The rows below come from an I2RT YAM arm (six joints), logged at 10 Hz.
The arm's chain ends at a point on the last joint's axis. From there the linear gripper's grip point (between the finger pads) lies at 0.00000 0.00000 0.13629 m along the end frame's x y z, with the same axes.
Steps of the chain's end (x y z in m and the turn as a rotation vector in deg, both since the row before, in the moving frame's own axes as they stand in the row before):
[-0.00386, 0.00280, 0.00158, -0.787, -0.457, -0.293]
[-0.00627, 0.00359, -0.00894, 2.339, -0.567, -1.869]
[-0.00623, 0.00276, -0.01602, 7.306, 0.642, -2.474]
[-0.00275, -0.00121, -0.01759, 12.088, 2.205, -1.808]
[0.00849, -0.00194, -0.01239, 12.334, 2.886, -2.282]
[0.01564, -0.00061, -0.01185, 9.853, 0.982, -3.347]
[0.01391, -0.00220, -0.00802, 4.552, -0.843, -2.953]
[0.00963, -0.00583, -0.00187, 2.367, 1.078, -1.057]
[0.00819, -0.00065, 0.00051, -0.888, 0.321, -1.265]
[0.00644, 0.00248, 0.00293, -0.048, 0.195, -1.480]
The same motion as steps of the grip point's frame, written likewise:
[-0.00494, 0.00467, 0.00156, -0.787, -0.457, -0.293]
[-0.00771, -0.00195, -0.00906, 2.339, -0.567, -1.869]
[-0.00508, -0.01460, -0.01713, 7.306, 0.642, -2.474]
[0.00200, -0.02982, -0.02071, 12.088, 2.205, -1.808]
[0.01472, -0.03117, -0.01571, 12.334, 2.886, -2.282]
[0.01728, -0.02399, -0.01388, 9.853, 0.982, -3.347]
[0.01163, -0.01296, -0.00846, 4.552, -0.843, -2.953]
[0.01214, -0.01148, -0.00201, 2.367, 1.078, -1.057]
[0.00898, 0.00145, 0.00049, -0.888, 0.321, -1.265]
[0.00691, 0.00259, 0.00293, -0.048, 0.195, -1.480]

